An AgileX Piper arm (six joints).
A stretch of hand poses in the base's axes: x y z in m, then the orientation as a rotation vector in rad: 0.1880 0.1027 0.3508 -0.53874 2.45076 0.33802; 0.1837 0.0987 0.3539 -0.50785 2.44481 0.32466; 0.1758 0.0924 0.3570 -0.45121 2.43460 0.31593; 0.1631 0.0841 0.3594 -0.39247 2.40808 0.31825; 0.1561 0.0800 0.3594 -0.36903 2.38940 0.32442; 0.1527 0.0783 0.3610 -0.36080 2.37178 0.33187; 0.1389 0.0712 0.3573 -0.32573 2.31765 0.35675; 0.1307 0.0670 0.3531 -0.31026 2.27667 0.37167; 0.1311 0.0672 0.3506 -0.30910 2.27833 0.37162
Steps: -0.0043 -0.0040 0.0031 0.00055 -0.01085 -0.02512; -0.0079 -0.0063 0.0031 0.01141 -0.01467 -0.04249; -0.0127 -0.0083 0.0024 0.02323 -0.02703 -0.04100; -0.0070 -0.0041 0.0000 0.01467 -0.01725 -0.01493; -0.0034 -0.0017 0.0016 0.01113 -0.01565 -0.00364; -0.0138 -0.0071 -0.0037 0.03881 -0.04731 -0.01780; -0.0082 -0.0042 -0.0042 0.02365 -0.03642 -0.00672; 0.0004 0.0002 -0.0025 0.00000 0.00163 -0.00084
